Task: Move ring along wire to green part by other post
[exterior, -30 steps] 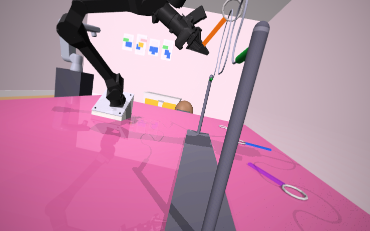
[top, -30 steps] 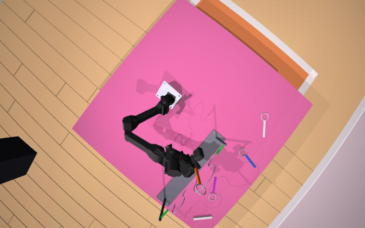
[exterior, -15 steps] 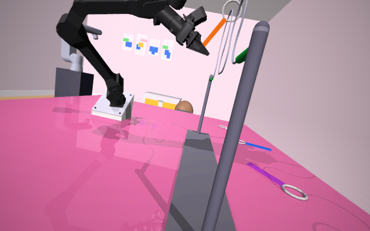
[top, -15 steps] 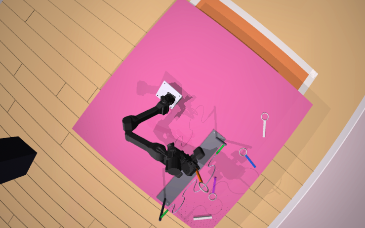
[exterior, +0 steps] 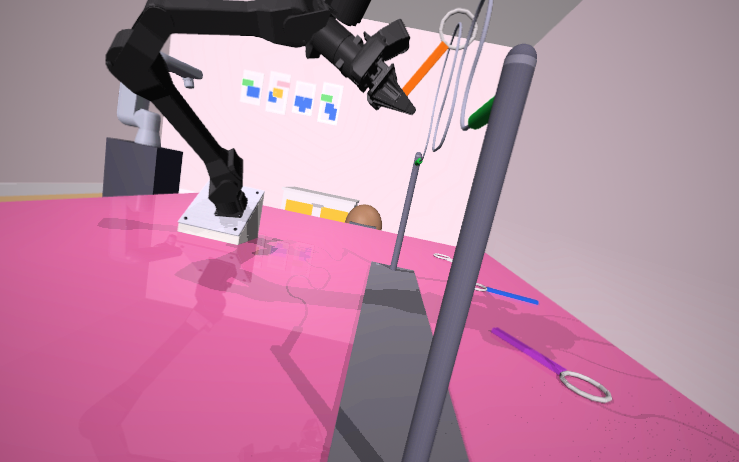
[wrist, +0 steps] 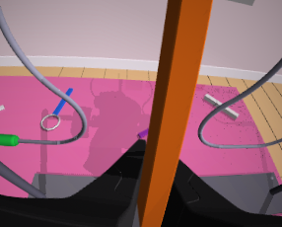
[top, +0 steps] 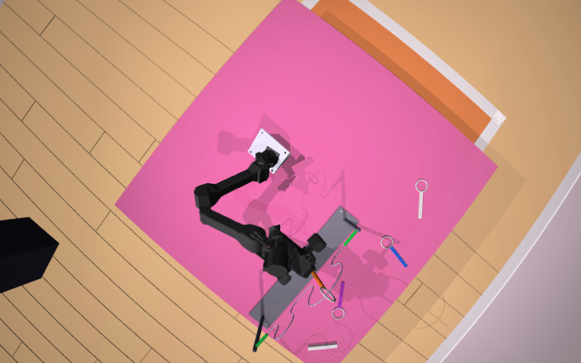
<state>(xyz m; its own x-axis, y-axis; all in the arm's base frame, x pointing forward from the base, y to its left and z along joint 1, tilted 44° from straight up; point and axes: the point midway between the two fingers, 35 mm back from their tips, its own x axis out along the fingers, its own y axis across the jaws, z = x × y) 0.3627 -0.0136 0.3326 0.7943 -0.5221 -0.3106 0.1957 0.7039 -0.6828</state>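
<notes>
My gripper tip is 9 cm below the orange-handled ring and 2 cm short of it. From my gripper tip the other things lie so: purple-handled ring (33 cm below, 26 cm ahead, 14 cm to the right); white bar (35 cm to the right, 33 cm below, 31 cm ahead).
</notes>
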